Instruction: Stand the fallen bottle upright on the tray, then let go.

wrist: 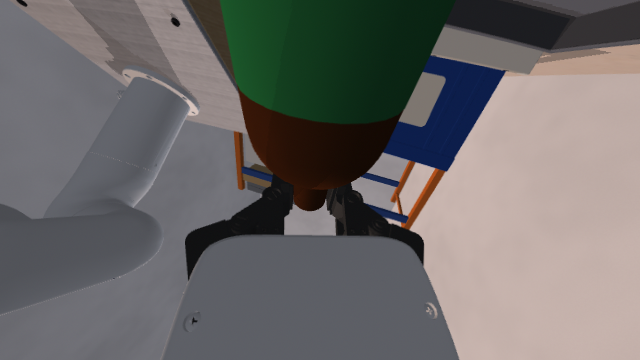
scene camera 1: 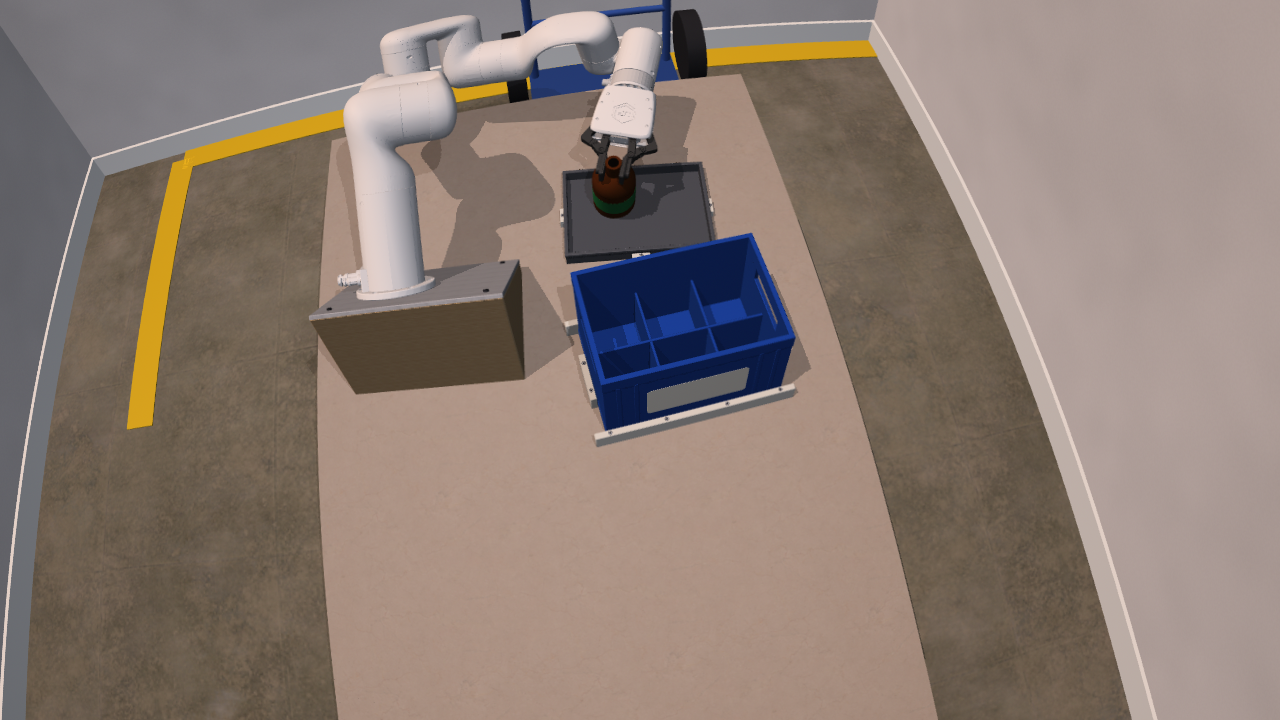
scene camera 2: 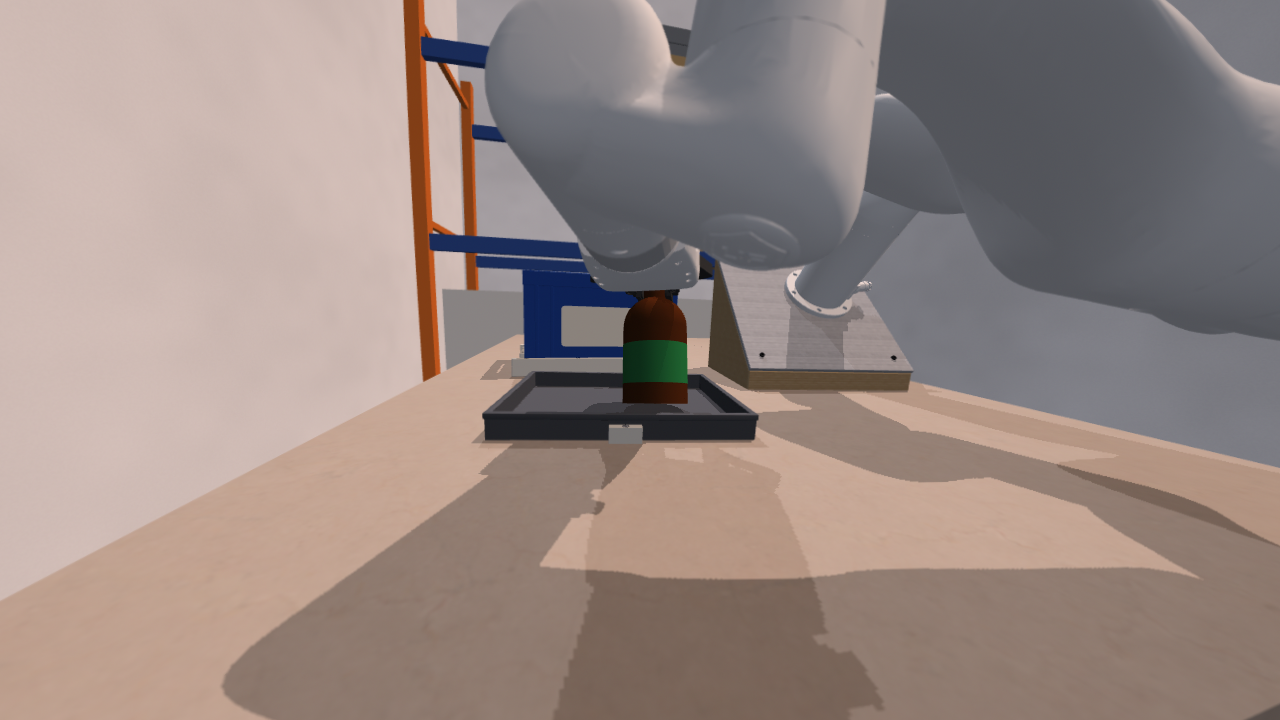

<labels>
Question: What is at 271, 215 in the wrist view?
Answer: My gripper.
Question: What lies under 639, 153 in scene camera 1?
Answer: My gripper.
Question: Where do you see a brown bottle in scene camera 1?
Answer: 611, 199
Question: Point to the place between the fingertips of my gripper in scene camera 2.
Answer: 657, 292
</labels>
